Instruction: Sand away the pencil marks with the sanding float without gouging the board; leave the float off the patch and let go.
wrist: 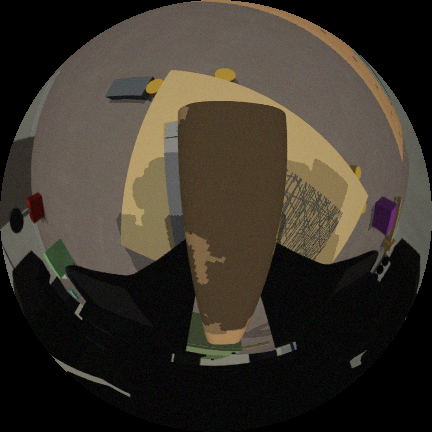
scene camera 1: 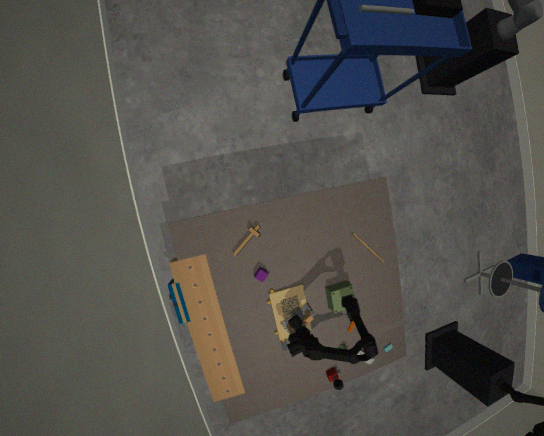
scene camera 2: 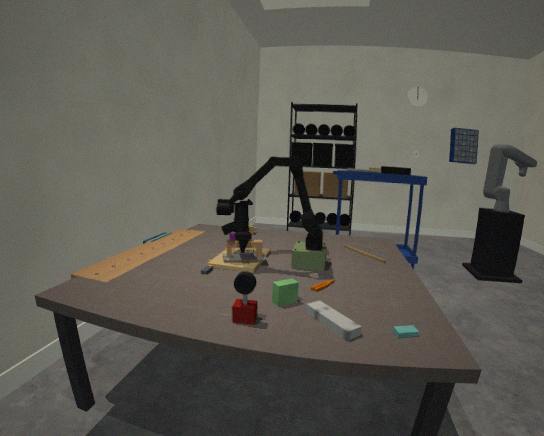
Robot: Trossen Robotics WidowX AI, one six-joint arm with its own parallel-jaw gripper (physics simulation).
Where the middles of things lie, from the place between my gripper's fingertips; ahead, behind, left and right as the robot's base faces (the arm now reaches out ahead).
Right now the pale wooden board (scene camera 1: 276, 297) is 90 mm below my hand, 50 mm to the right of it and 20 mm ahead of it.
